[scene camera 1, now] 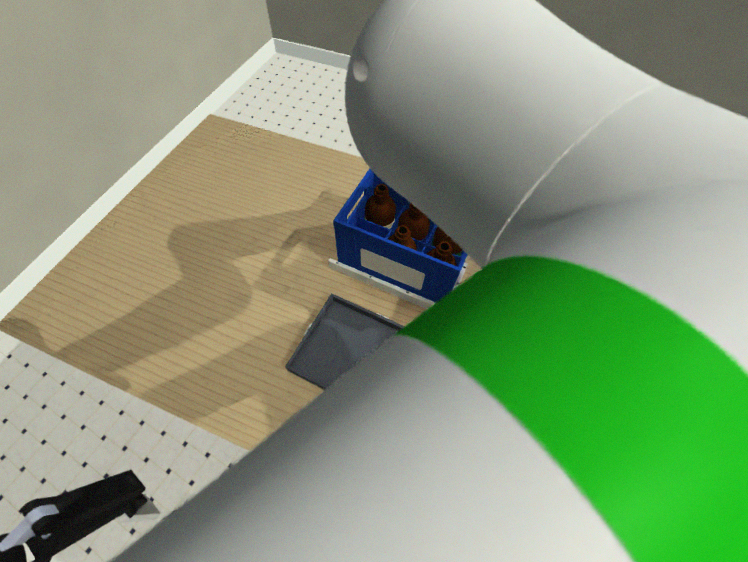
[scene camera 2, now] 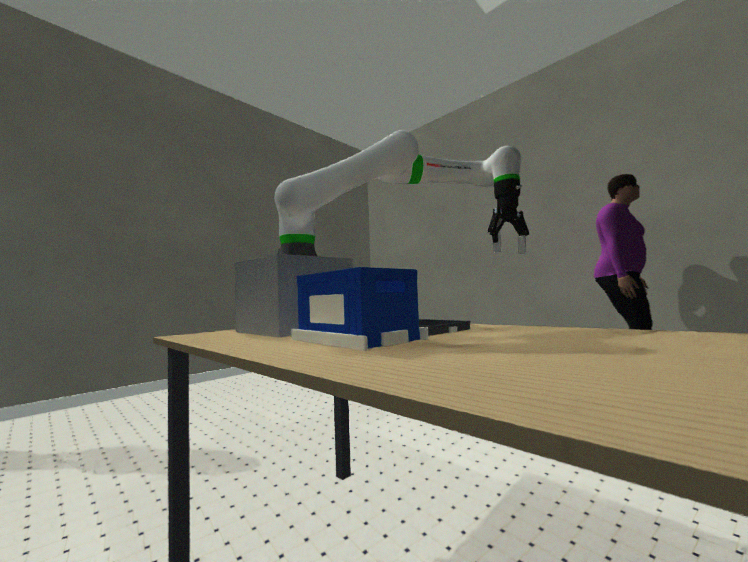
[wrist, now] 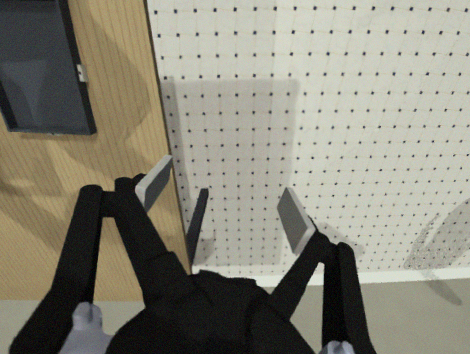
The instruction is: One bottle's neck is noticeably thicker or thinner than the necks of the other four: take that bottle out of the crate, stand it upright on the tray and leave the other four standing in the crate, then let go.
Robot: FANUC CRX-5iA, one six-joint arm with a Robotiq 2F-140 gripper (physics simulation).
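Pixels of known places: gripper, between the fingertips: (scene camera 1: 96,561) (scene camera 2: 510,252) (wrist: 228,183); arm's base, origin of its link: (scene camera 2: 298,260).
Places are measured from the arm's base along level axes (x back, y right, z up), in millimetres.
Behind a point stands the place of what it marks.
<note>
The blue crate (scene camera 1: 348,247) {x -515, y -85, z -153 mm} (scene camera 2: 390,311) {x -557, y 8, z -179 mm} stands on the table. In scene camera 1, brown bottles (scene camera 1: 380,211) {x -503, y 30, z -137 mm} (scene camera 1: 415,222) {x -418, y 41, z -131 mm} (scene camera 1: 444,250) {x -323, y -23, z -91 mm} stand in its compartments, partly covered by the arm; which neck differs cannot be told. In scene camera 2 the crate walls hide the bottles. The dark grey tray (scene camera 1: 341,341) {x -428, y -246, z -249 mm} (scene camera 2: 447,326) {x -499, y -243, z -237 mm} (wrist: 74,70) {x -359, y -345, z -230 mm} lies beside the crate, with no bottle on its visible part. My gripper (scene camera 2: 509,244) {x -439, y -673, z 6 mm} (wrist: 228,183) {x -439, y -673, z 6 mm} is open and empty, high up and away from crate and tray, past the table edge in the wrist view. Part of it shows at scene camera 1's lower left.
White strips (scene camera 1: 380,282) {x -428, y -85, z -225 mm} (scene camera 2: 329,338) {x -463, y 118, z -238 mm} run along the crate's base. A grey pedestal (scene camera 2: 256,296) {x -47, y 167, z -129 mm} carries the arm behind the crate. The wooden table (scene camera 1: 199,199) {x -994, y -115, z -255 mm} (scene camera 2: 544,374) {x -925, y 43, z -255 mm} (wrist: 120,100) {x -406, y -420, z -255 mm} ends at the tiled floor. A person in purple (scene camera 2: 619,241) stands beyond the table.
</note>
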